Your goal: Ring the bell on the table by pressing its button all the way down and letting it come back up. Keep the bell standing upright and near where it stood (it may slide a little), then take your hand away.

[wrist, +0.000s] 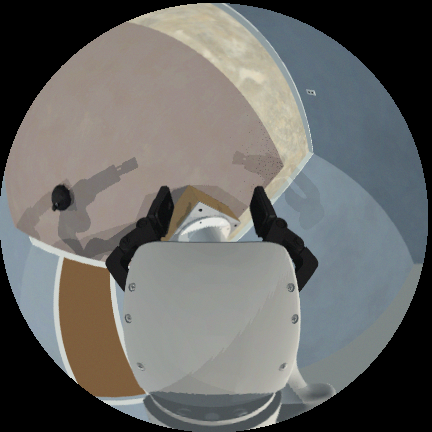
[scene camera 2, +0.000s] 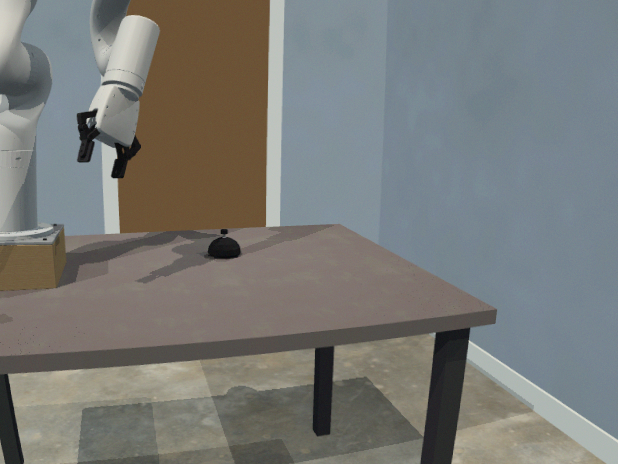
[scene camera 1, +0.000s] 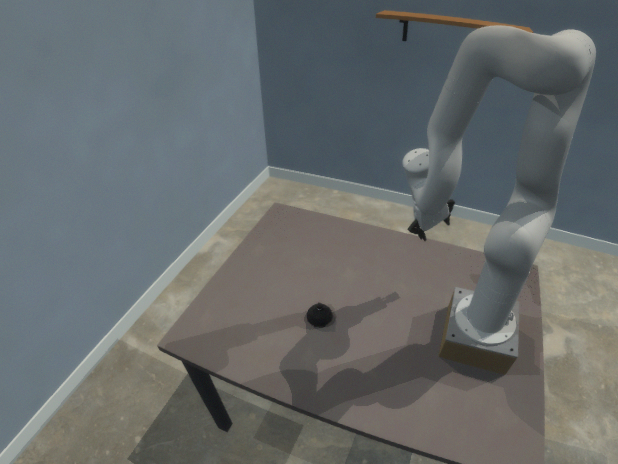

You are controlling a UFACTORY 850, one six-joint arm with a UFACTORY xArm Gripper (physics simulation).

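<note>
A black dome-shaped bell [scene camera 1: 319,315] [scene camera 2: 224,248] [wrist: 62,197] stands upright on the brown table [scene camera 1: 280,240] [scene camera 2: 350,295] [wrist: 125,90]. Its small button [scene camera 2: 224,231] sticks up from the top of the dome. My gripper [scene camera 1: 436,232] [scene camera 2: 102,169] [wrist: 211,195] is open, with its two black fingers wide apart and no thing between them. It hangs high above the table, tilted, well apart from the bell. In the wrist view the bell is at the far left, outside the fingers.
The arm's base stands on a wooden block [scene camera 1: 475,356] [scene camera 2: 32,265] [wrist: 190,194] at one side of the table. The arm's shadows fall across the table around the bell. An orange rail [scene camera 1: 450,21] is on the wall behind. A brown door [scene camera 2: 200,115] [wrist: 85,330] stands beyond the table.
</note>
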